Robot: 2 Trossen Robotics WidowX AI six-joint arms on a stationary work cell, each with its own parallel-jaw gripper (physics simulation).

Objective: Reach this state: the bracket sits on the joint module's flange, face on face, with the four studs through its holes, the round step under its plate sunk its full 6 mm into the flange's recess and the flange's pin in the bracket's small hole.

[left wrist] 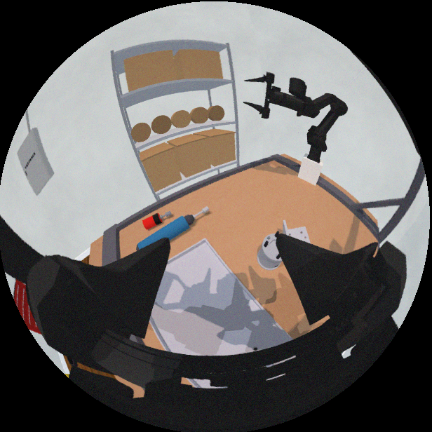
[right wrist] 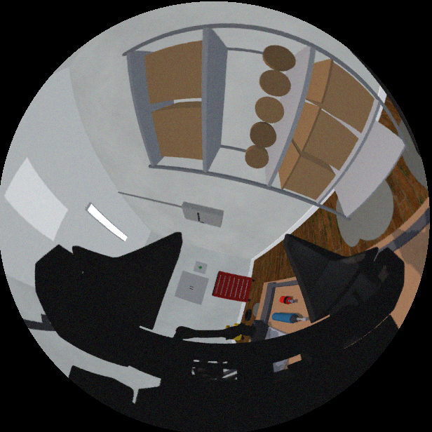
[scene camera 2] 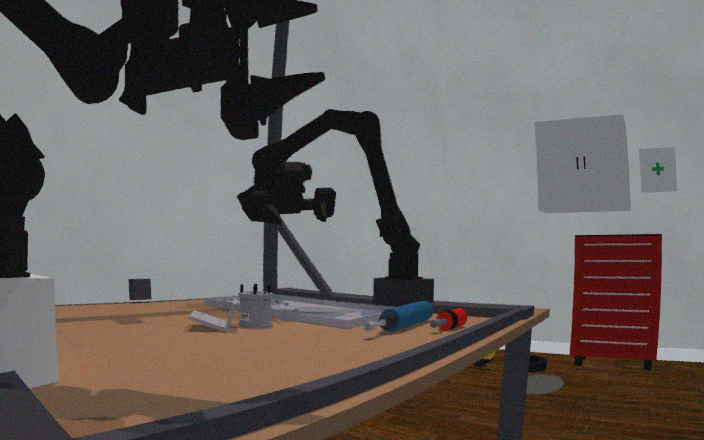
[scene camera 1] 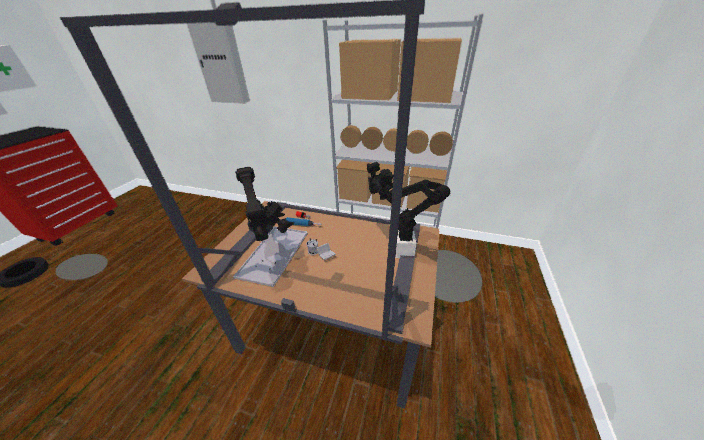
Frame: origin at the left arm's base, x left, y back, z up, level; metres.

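Seen in the pictures: left gripper, between the fingertips: (scene camera 2: pixel 303 221) (scene camera 1: pixel 289 218); right gripper, between the fingertips: (scene camera 2: pixel 320 40); left arm's base, origin of its link: (scene camera 2: pixel 403 278); right arm's base, origin of its link: (scene camera 1: pixel 405 236).
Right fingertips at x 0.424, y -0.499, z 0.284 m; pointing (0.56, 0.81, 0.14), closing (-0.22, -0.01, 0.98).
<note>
Pixels of each thing's top centre, then the offset from my right fingertips to it. "*": a spot on its surface instead.
- joint module, centre of its top: (scene camera 2: pixel 255 284) (scene camera 1: pixel 311 241) dz -0.284, dx -0.390, dy +0.113 m
- shallow pale tray, centre of its top: (scene camera 2: pixel 299 304) (scene camera 1: pixel 273 251) dz -0.343, dx -0.525, dy +0.281 m
- blue tool, a spot on its surface: (scene camera 2: pixel 410 316) * dz -0.335, dx -0.221, dy +0.334 m
- red tool, centre of its top: (scene camera 2: pixel 447 311) (scene camera 1: pixel 303 212) dz -0.325, dx -0.176, dy +0.382 m
The joint module (scene camera 1: pixel 312 245) (scene camera 2: pixel 255 311) (left wrist: pixel 270 252), a light grey cylinder, stands upright on the table, dark studs pointing up from its flange. The bracket (scene camera 1: pixel 326 252) (scene camera 2: pixel 208 320) (left wrist: pixel 300 233), pale and L-shaped with holes in its plate, lies beside the module, its plate tilted; I cannot tell if they touch. In the left wrist view a finger hides part of both. My left gripper (scene camera 1: pixel 284 216) (scene camera 2: pixel 291 207) (left wrist: pixel 224 241) is open and empty above the tray area, to the side of the module. My right gripper (scene camera 1: pixel 370 177) (scene camera 2: pixel 320 42) (left wrist: pixel 243 91) (right wrist: pixel 235 238) is open and empty, high up.
A shallow pale tray (scene camera 1: pixel 254 280) (scene camera 2: pixel 337 318) lies beside the module. A blue tool (scene camera 1: pixel 298 222) (scene camera 2: pixel 410 316) (left wrist: pixel 164 233) (right wrist: pixel 285 317) and a red tool (scene camera 1: pixel 300 214) (scene camera 2: pixel 452 318) (left wrist: pixel 151 221) (right wrist: pixel 286 300) lie near the table's edge. Dark frame posts rise at the table.
</note>
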